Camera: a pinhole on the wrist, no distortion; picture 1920 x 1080 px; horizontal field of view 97.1 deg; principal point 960.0 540.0 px. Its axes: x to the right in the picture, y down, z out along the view. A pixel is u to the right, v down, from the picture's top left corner.
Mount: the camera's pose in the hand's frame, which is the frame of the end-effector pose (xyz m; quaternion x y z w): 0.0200 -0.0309 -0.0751 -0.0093 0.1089 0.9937 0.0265
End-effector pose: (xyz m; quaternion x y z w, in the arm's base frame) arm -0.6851 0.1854 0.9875 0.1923 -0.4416 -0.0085 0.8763
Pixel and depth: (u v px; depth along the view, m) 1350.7 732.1 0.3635
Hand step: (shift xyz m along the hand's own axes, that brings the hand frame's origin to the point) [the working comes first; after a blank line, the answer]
In the camera's frame: 0.1675 0.0824 0.3635

-0.1564 -0.0239 0.2934
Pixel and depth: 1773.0 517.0 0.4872
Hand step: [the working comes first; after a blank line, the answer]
In the camera's frame: 0.4672 -0.0132 0.4872

-0.4519 0.1113 0.3863
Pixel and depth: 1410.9 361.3 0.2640
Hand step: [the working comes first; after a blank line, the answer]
In the camera's frame: 0.1404 -0.0556 0.2640

-0.1205 0.0877 0.1672
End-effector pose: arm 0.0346 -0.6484 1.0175 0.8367 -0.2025 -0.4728 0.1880
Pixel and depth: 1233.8 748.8 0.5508
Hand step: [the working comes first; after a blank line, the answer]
In the camera's frame: 0.1779 0.1356 0.5508

-0.1720 -0.0347 0.4875
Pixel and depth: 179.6 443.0 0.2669
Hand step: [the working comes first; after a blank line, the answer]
In the camera's frame: -0.2457 -0.0305 0.2669

0.2636 0.0443 0.1848
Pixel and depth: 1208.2 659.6 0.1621
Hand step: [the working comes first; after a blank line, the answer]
In the camera's frame: 0.0475 0.0229 0.1621

-0.0307 -0.0156 0.0869
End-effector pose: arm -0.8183 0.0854 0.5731 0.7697 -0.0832 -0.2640 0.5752
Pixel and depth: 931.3 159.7 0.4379
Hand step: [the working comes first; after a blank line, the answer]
In the camera's frame: -0.0148 -0.1964 0.4379

0.0400 0.2548 0.3103
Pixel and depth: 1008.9 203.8 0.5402
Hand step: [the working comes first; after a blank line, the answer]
In the camera's frame: 0.0312 -0.2142 0.5402

-0.0063 0.2967 0.4052
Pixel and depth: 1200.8 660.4 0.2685
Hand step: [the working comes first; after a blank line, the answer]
In the camera's frame: 0.0763 0.0381 0.2685

-0.0616 -0.0060 0.1934
